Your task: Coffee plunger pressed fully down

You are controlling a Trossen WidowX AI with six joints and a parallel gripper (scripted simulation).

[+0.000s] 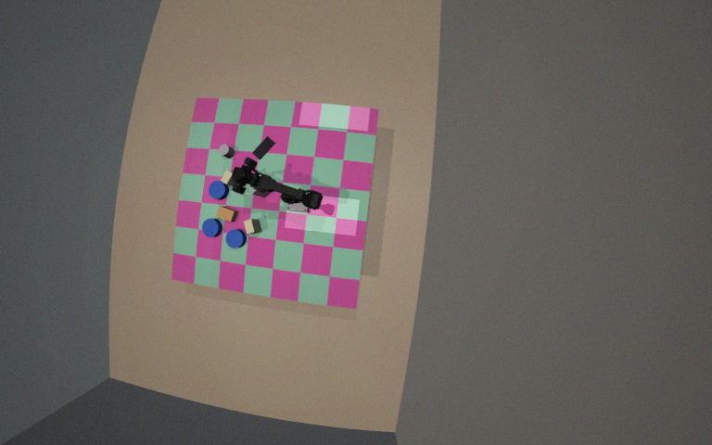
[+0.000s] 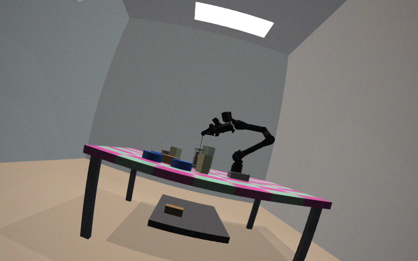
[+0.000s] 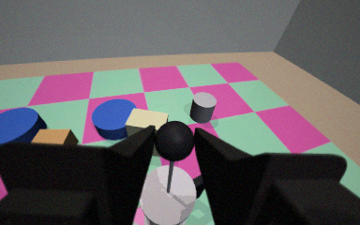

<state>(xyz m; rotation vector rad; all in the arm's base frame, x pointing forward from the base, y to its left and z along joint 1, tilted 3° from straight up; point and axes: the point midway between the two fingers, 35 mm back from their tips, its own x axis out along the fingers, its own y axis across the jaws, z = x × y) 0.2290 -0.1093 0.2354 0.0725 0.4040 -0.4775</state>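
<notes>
The coffee press lies 1 cm behind my gripper tip, 1 cm to the right of it and 13 cm below it. From my gripper tip the other things lie so: dark platform: 1 cm behind, 14 cm to the left, 57 cm below; grey cylinder: 19 cm ahead, 21 cm to the right, 22 cm below; flat black slab: 5 cm behind, 22 cm to the right, 25 cm below.
</notes>
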